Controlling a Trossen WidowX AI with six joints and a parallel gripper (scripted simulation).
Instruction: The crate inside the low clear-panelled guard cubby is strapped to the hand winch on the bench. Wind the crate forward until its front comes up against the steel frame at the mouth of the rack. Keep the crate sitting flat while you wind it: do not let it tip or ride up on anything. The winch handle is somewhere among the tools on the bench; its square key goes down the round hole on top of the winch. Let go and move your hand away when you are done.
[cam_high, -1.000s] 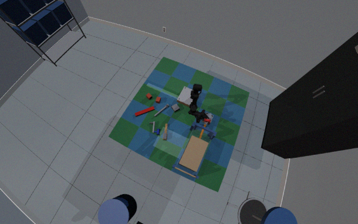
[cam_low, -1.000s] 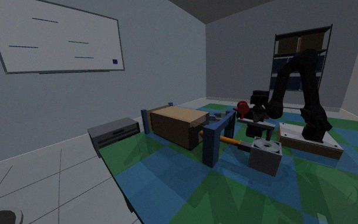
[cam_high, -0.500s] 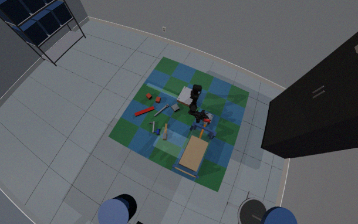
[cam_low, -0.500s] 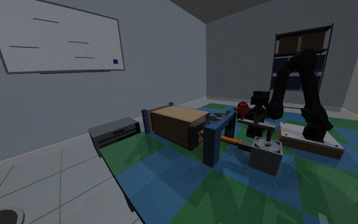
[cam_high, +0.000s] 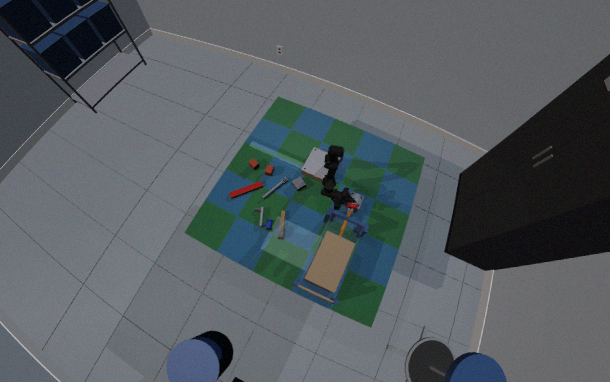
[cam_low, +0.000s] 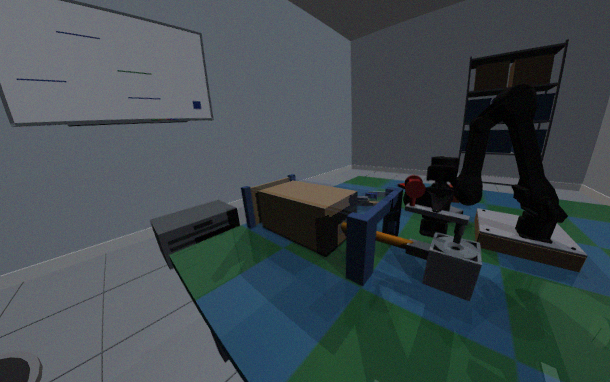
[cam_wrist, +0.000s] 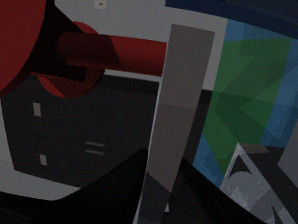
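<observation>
My gripper tip is now 5 cm short of the red knob, 2 cm to the left of it and 4 cm below it. Round my gripper tip: grey crank arm (1 cm ahead, 1 cm to the right, 1 cm above); blue steel frame (11 cm ahead, 1 cm to the right, 5 cm below); grey winch (6 cm behind, 1 cm to the right, 12 cm below).
</observation>
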